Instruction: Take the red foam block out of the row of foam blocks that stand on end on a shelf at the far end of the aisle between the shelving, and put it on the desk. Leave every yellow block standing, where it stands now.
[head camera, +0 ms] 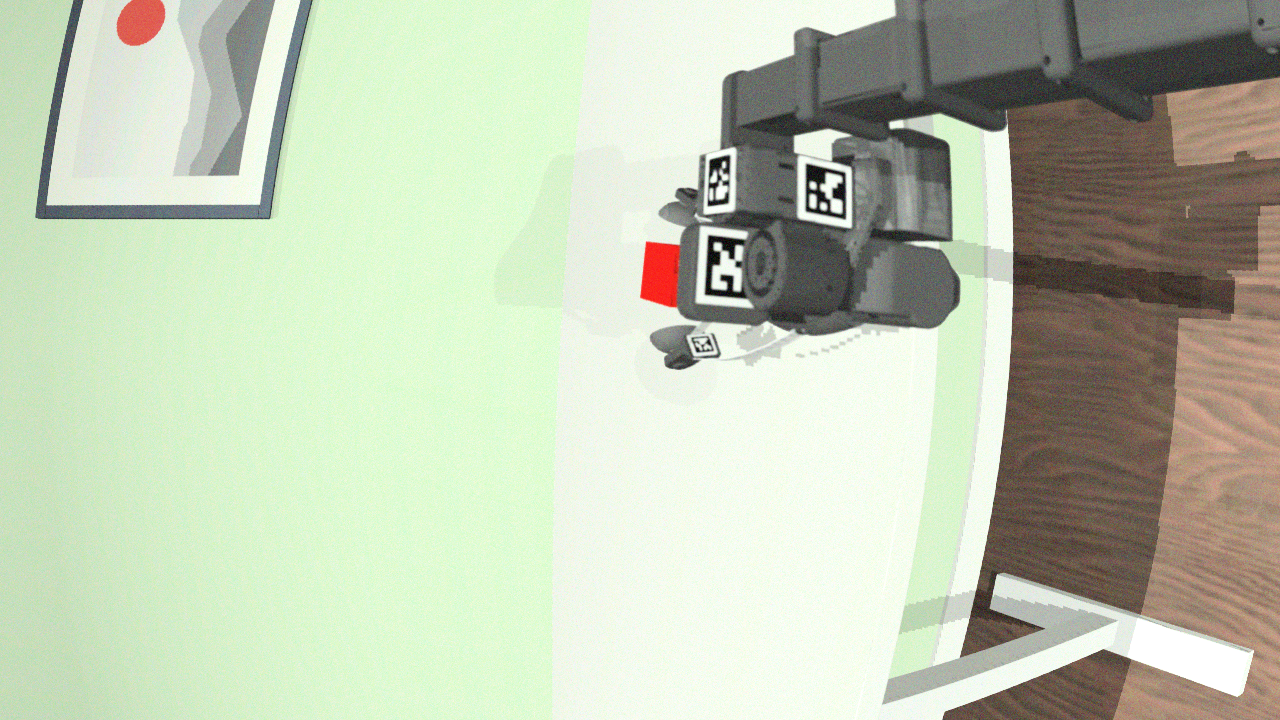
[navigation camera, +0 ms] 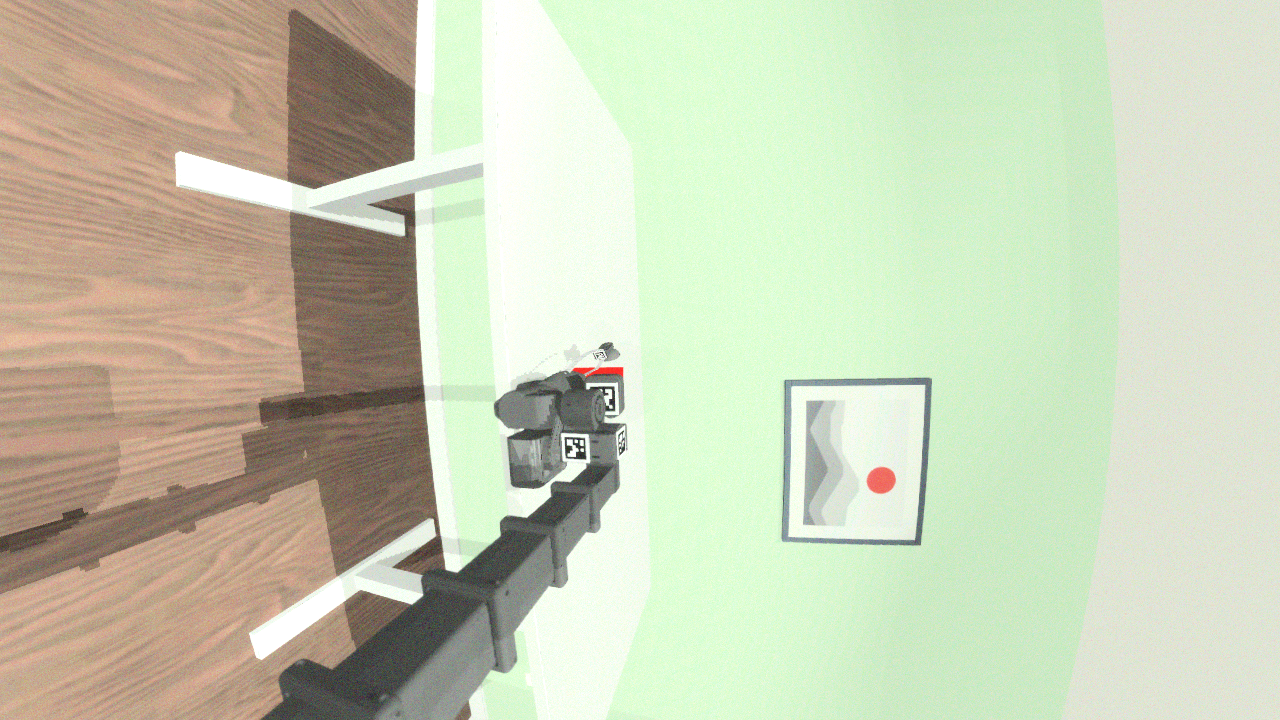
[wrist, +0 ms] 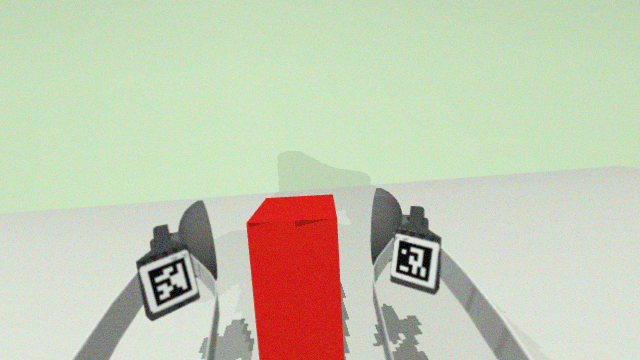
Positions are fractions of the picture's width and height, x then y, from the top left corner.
Observation:
In view: the gripper (head camera: 0.52,0.38), a red foam block (head camera: 0.52,0.38), a white desk (head camera: 0.58,0.74) and a framed picture (head camera: 0.12,0.16).
The red foam block shows as well in the wrist view (wrist: 0.46,0.67). The gripper shows as well in the navigation camera view (navigation camera: 0.48,0.53) and in the wrist view (wrist: 0.46,0.62). The white desk is seen too in the navigation camera view (navigation camera: 0.44,0.35) and in the wrist view (wrist: 0.86,0.69).

